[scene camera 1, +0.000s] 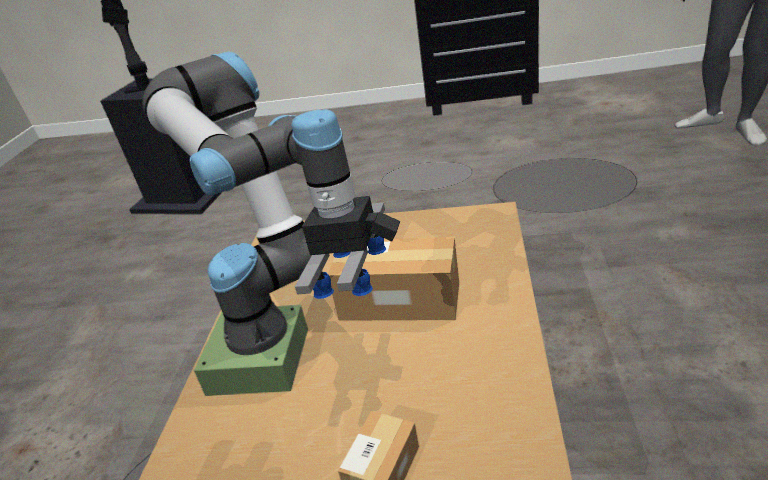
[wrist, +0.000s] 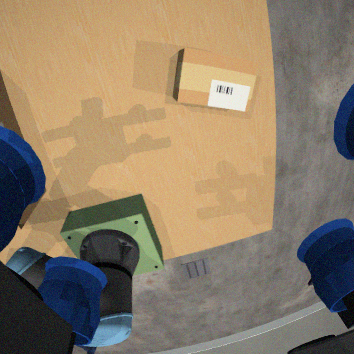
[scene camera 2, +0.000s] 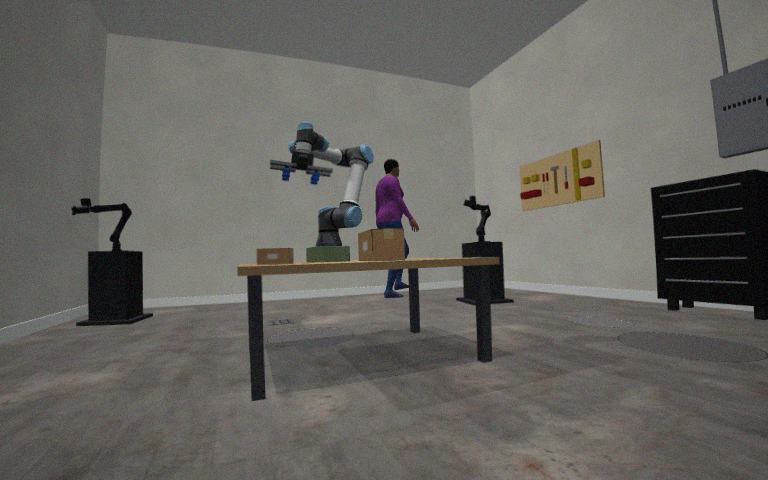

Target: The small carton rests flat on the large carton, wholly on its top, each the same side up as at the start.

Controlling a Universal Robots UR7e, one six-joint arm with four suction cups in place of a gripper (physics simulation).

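Seen in the pictures: end effector, tool point: [wrist: 197, 218] [scene camera 2: 300, 179]; arm's base, origin of the base link: [scene camera 1: 256, 332] [wrist: 109, 250] [scene camera 2: 329, 246].
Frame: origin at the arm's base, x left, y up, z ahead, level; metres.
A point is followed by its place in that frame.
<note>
The small carton [scene camera 1: 386, 436] @(z 0.395, x -0.244, y -0.013 m) [scene camera 2: 275, 256] @(z 0.433, x -0.264, y -0.051 m) [wrist: 217, 77] @(z 0.389, x -0.265, y -0.013 m) lies flat on the table [scene camera 1: 481, 367] @(z 0.542, x 0.027, y -0.087 m) [scene camera 2: 368, 264] @(z 0.676, x 0.124, y -0.096 m) [wrist: 150, 20] @(z 0.505, x -0.152, y -0.087 m), its tape and white barcode label facing up. It stands apart from the large carton [scene camera 1: 421, 302] @(z 0.377, x 0.176, y -0.027 m) [scene camera 2: 382, 246] @(z 0.454, x 0.228, y -0.019 m) [wrist: 6, 107] @(z 0.371, x 0.175, y -0.066 m), on the other side of the green base. The large carton rests on the table with its taped top up; the gripper covers part of it in scene camera 1, and a sliver shows in the wrist view. My gripper [scene camera 1: 351, 267] @(z 0.356, x -0.149, y 0.319 m) [scene camera 2: 300, 176] @(z 0.356, x -0.149, y 0.319 m) is high above the table, cups facing down, open, with nothing on its four blue cups.
The green base block [scene camera 1: 243, 380] @(z 0.007, x -0.115, y -0.042 m) [scene camera 2: 327, 254] @(z 0.096, x -0.015, y -0.045 m) [wrist: 147, 242] @(z 0.015, x -0.100, y 0.000 m) carries the arm between the cartons. Black pedestals [scene camera 2: 115, 288] [scene camera 2: 484, 274] with small arms stand off the table. A person in purple [scene camera 2: 389, 198] is behind it. A black drawer cabinet [scene camera 1: 481, 59] [scene camera 2: 702, 246] stands at the wall.
</note>
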